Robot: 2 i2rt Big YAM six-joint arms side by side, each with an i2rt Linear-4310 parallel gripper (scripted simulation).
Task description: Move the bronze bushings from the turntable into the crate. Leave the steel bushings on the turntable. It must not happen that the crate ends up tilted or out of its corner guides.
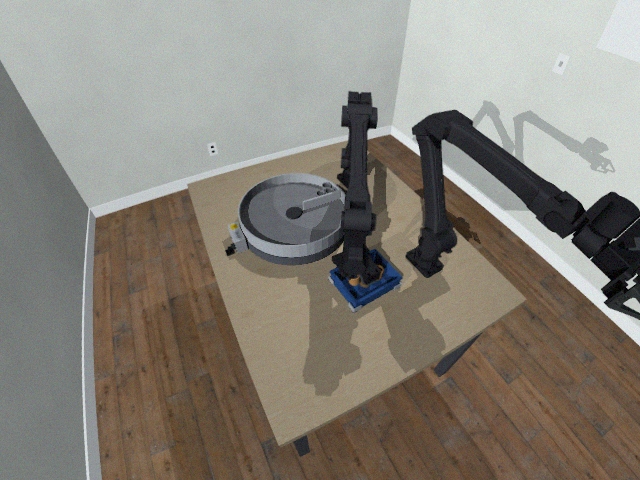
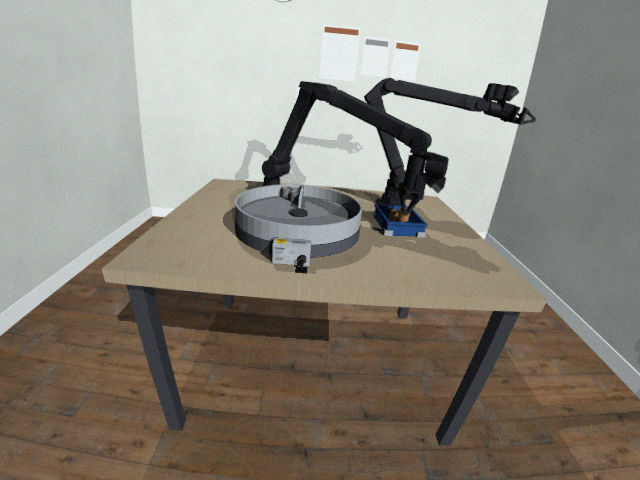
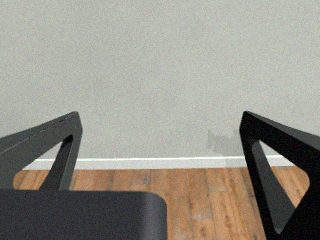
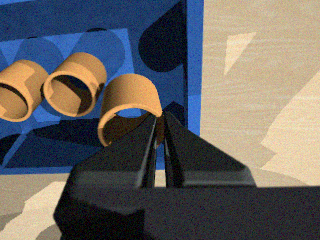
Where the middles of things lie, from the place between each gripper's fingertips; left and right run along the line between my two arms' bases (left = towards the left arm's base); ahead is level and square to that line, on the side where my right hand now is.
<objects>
The blue crate [image 1: 348,291] is 70 mm behind my right hand and 60 mm below it.
The blue crate is 56 cm to the right of my left hand, 43 cm below it and 25 cm ahead of it.
</objects>
